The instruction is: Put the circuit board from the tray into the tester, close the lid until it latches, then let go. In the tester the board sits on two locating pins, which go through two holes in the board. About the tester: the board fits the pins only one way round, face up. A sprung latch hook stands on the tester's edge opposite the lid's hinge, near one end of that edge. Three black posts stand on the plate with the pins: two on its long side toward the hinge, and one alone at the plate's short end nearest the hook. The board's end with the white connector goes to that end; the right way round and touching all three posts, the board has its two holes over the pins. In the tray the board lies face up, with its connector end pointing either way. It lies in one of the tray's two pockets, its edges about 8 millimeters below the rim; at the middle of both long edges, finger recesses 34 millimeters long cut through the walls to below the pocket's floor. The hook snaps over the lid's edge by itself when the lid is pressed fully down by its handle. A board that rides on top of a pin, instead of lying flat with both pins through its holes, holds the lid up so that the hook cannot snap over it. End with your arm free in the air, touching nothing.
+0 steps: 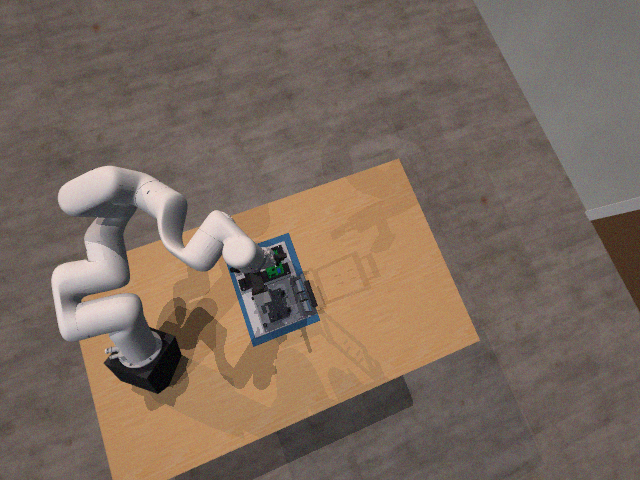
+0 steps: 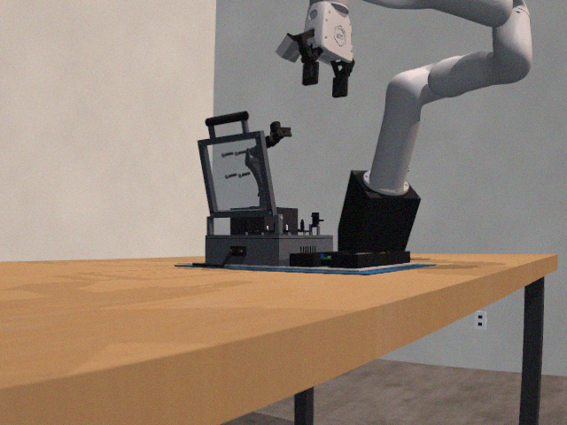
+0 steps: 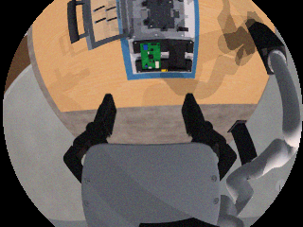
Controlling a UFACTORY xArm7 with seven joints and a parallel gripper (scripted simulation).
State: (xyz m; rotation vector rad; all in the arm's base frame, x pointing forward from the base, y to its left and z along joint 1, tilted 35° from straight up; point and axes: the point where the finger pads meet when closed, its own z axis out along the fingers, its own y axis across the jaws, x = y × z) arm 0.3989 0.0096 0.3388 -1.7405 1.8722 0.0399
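My gripper is now 310 mm above the green circuit board and 30 mm to the right of it. The rest, counted from my hand: clear lid 150 mm below, 130 mm to the right, 110 mm ahead; latch hook 240 mm below, 90 mm to the right, 90 mm behind; tester 220 mm below, 100 mm to the right, 10 mm ahead.
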